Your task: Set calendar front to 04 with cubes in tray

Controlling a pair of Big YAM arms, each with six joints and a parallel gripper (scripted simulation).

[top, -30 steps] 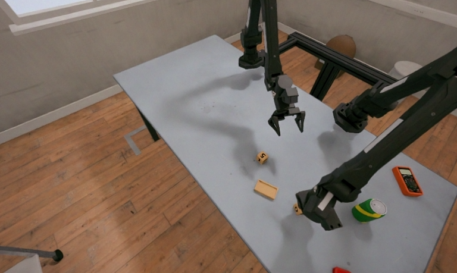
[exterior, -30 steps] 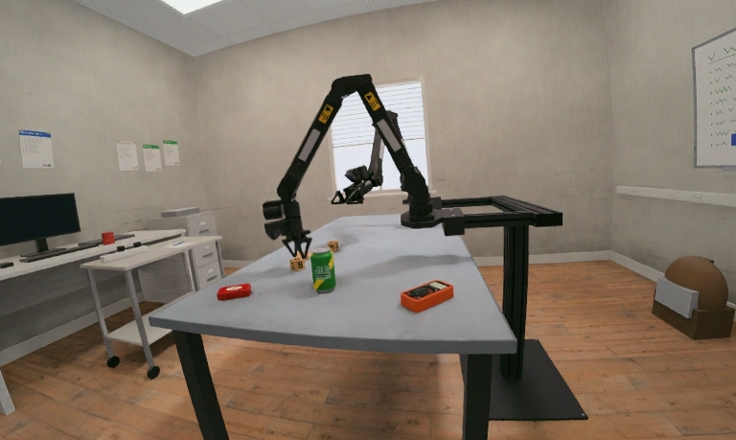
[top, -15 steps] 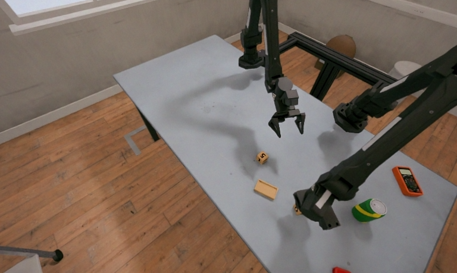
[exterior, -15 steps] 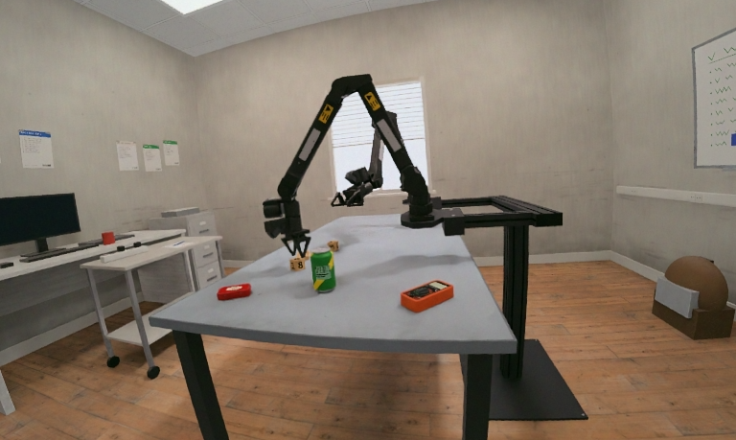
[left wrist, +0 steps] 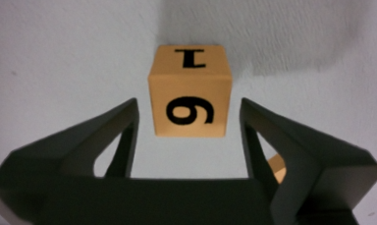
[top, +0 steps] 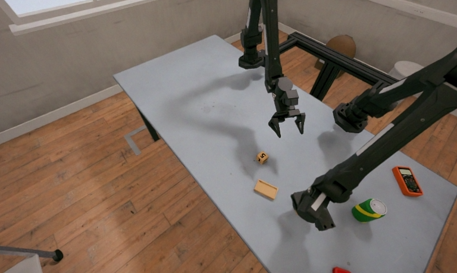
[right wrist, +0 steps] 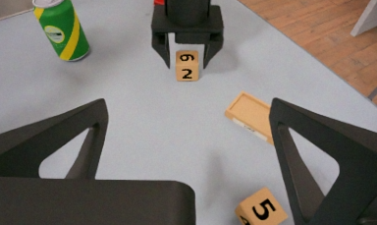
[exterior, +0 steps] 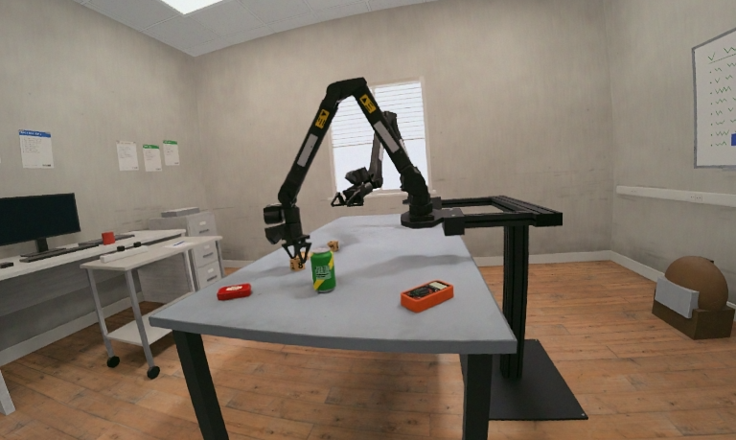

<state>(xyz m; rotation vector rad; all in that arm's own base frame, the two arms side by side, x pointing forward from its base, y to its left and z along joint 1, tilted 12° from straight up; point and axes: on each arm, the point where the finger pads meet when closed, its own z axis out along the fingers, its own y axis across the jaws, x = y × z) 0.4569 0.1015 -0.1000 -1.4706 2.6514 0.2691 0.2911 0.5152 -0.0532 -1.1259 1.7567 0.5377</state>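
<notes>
Now: the wooden calendar tray 40 mm ahead of my left hand, 140 mm to the right of it and 20 mm below it. The rest, counted from my left hand: orange multimeter 450 mm behind, 280 mm to the left, 20 mm below; red tin 110 mm ahead, 260 mm to the left, 20 mm below; green can 160 mm behind, 190 mm to the left, 30 mm above.
</notes>
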